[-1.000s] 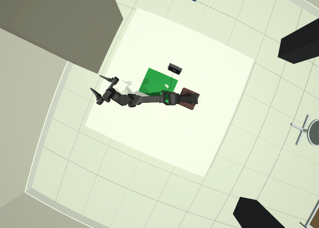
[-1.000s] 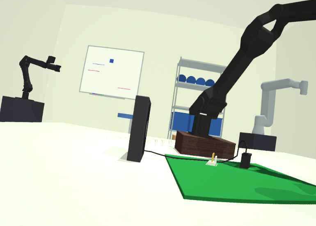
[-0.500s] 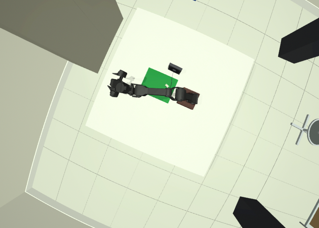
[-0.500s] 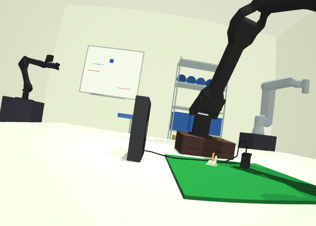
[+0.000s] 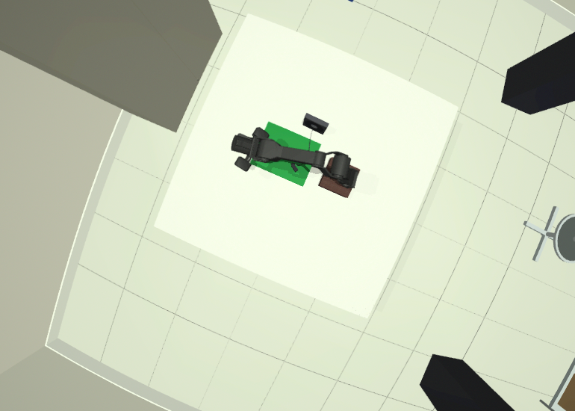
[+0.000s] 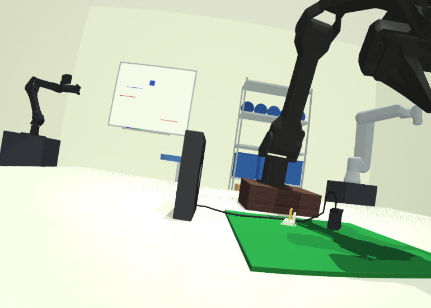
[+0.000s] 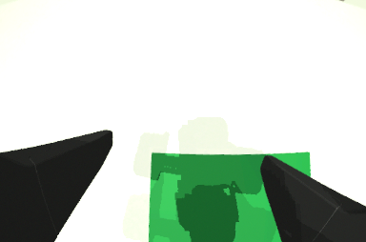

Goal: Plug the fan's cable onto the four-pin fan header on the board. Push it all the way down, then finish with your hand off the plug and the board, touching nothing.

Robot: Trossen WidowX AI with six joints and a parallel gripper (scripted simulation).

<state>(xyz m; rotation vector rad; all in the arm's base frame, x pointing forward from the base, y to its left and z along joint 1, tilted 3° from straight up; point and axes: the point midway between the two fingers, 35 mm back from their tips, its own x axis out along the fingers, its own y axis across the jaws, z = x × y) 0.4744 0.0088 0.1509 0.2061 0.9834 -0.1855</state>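
Now: gripper tip 230 mm past the black plug, 130 mm above it and 10 mm to the right of it. From my gripper tip the other things lie so: green board (170 mm below, 170 mm behind, 50 mm to the right); then white four-pin fan header (240 mm behind, 150 mm below, 70 mm to the right); then black fan (270 mm behind, 220 mm to the right, 90 mm below).
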